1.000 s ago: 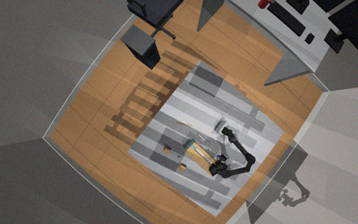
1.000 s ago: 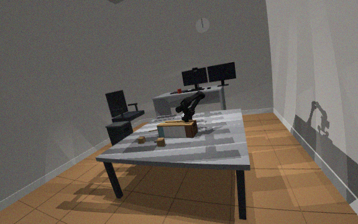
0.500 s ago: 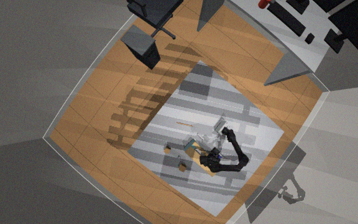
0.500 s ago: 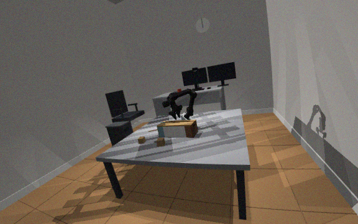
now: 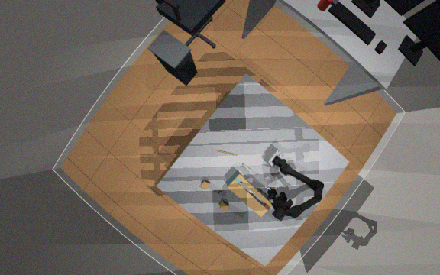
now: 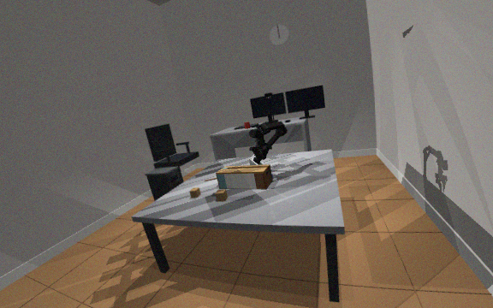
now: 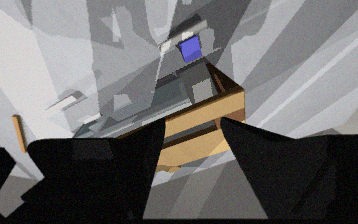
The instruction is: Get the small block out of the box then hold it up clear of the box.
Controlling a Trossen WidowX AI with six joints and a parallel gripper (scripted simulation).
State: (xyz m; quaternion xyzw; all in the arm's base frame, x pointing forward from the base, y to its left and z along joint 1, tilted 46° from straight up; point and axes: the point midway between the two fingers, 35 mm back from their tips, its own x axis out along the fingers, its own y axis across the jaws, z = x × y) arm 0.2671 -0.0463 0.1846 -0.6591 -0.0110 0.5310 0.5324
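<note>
My gripper tip is 150 mm above the blue block, 40 mm to the right of it and 20 mm past it. From my gripper tip the other things lie so: thin tan stick 460 mm to the right, 160 mm below, 140 mm behind; then box 120 mm to the right, 100 mm below, 20 mm ahead.
</note>
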